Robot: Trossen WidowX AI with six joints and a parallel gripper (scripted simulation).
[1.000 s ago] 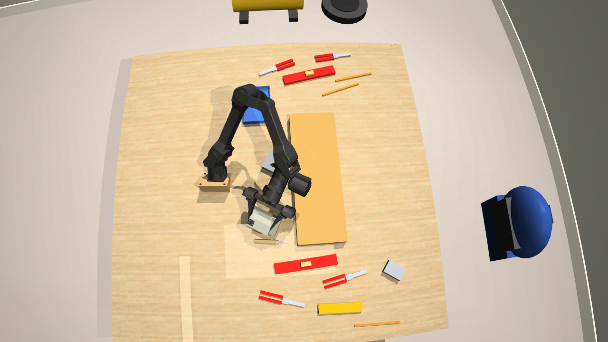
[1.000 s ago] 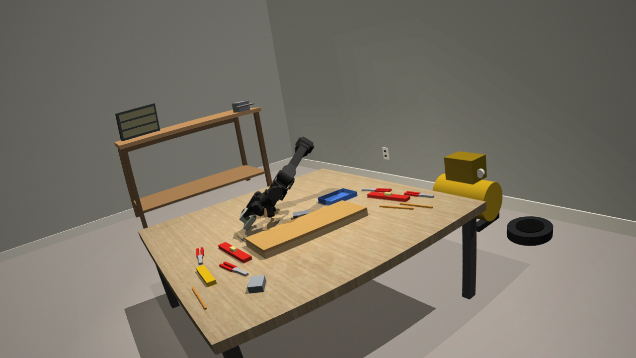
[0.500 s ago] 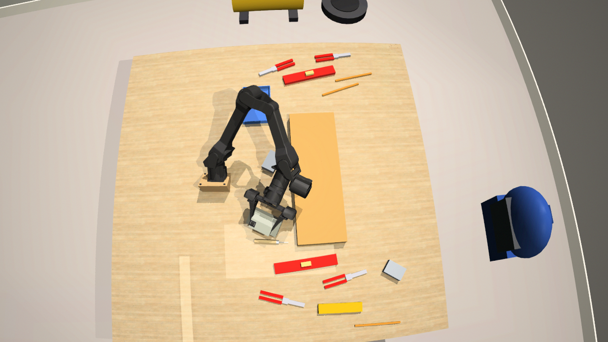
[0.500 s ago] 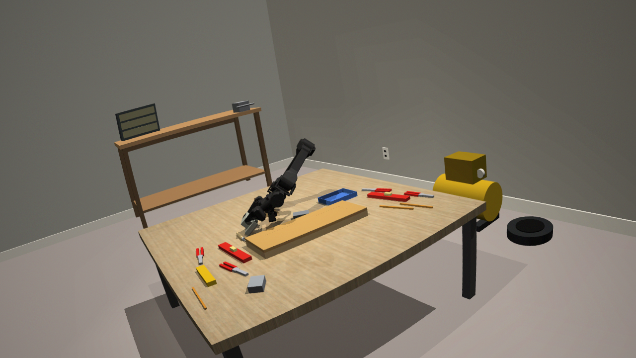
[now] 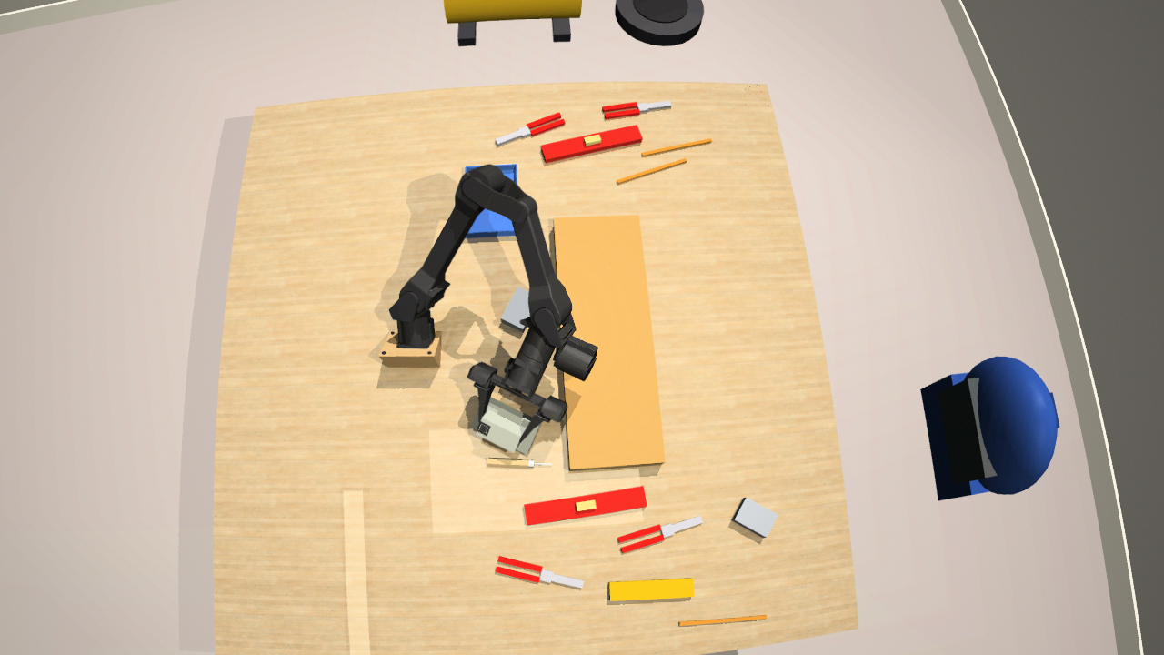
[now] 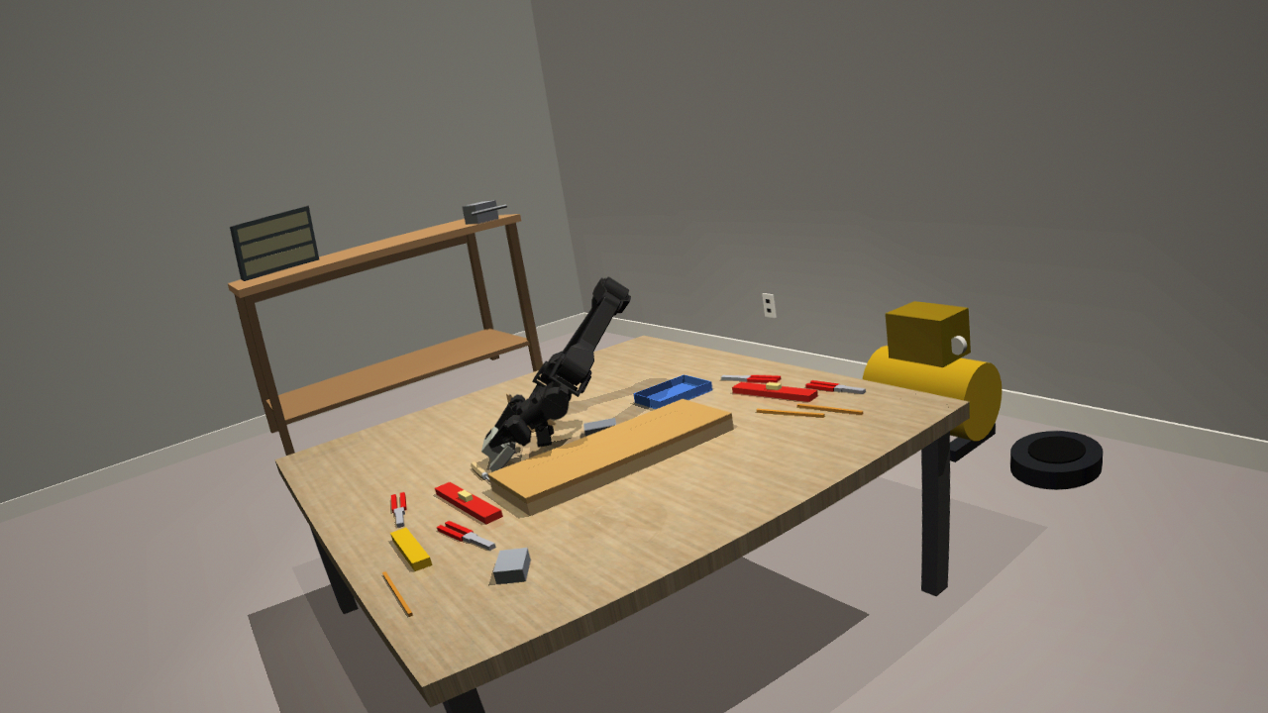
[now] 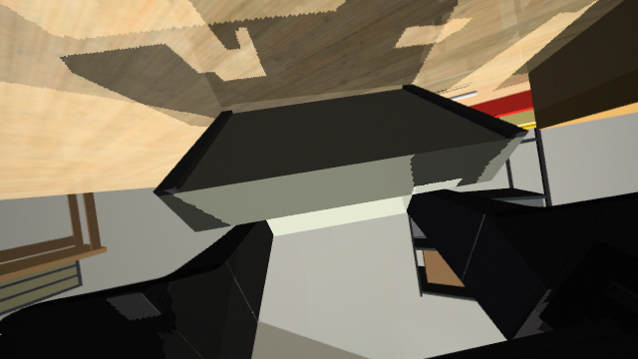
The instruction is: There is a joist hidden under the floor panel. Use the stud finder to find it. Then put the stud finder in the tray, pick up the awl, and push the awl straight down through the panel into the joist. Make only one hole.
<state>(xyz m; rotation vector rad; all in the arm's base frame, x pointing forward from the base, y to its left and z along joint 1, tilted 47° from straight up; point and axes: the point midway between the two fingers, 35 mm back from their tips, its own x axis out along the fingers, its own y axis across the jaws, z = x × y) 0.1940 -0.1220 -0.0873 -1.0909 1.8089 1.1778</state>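
My gripper tip is 1 cm to the right of the stud finder, 1 cm past it and 1 cm above it. The rest, counted from my gripper tip: yellow block: 29 cm to the right, 29 cm ahead, 5 cm below; awl: 6 cm below, 5 cm to the right, 5 cm ahead; blue tray: 51 cm to the left, 6 cm behind, 5 cm below.
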